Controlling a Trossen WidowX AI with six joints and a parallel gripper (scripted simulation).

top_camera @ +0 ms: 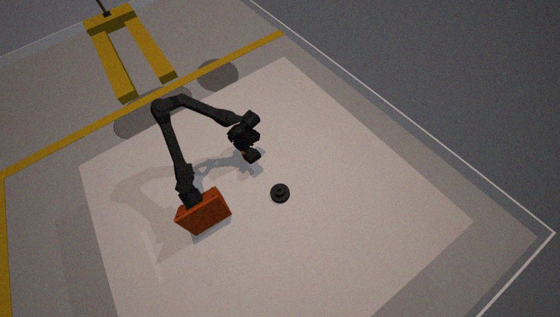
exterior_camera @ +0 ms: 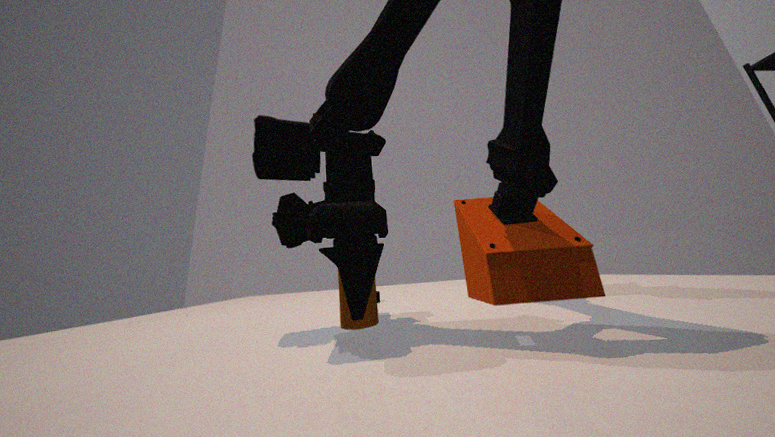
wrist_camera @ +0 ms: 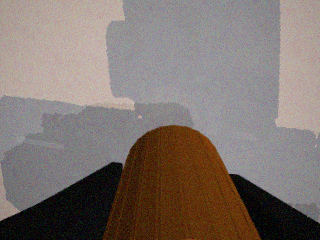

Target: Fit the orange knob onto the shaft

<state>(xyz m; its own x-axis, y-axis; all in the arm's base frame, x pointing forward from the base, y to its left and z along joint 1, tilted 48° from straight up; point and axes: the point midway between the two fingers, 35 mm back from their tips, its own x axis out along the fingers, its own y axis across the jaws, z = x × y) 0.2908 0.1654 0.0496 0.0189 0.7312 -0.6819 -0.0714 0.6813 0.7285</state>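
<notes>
Now: the shaft 2 cm ahead of my gripper tip, 24 cm to the right of it and 1 cm above it. From my gripper tip the other things lie so: orange knob 2 cm above.
</notes>
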